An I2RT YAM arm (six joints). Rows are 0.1 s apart.
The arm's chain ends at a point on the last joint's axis. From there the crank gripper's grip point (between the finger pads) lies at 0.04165 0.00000 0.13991 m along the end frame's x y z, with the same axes.
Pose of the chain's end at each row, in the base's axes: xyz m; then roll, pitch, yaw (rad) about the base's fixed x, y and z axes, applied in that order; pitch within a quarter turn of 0, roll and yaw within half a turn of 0:
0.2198, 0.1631, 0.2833, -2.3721, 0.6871, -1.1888
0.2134, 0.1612, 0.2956, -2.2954, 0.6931, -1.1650
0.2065, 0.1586, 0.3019, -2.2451, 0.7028, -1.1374
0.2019, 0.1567, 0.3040, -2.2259, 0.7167, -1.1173
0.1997, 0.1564, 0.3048, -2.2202, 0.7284, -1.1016
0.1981, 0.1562, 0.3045, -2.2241, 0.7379, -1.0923
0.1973, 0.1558, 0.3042, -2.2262, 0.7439, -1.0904
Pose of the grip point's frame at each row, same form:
0.2984, 0.2287, 0.1792, -2.3721, 0.6871, -1.1888
0.2989, 0.2276, 0.1976, -2.2954, 0.6931, -1.1650
0.2953, 0.2269, 0.2083, -2.2451, 0.7028, -1.1374
0.2909, 0.2274, 0.2124, -2.2259, 0.7167, -1.1173
0.2877, 0.2293, 0.2139, -2.2202, 0.7284, -1.1016
0.2846, 0.2308, 0.2136, -2.2241, 0.7379, -1.0923
0.2831, 0.2311, 0.2133, -2.2262, 0.7439, -1.0904

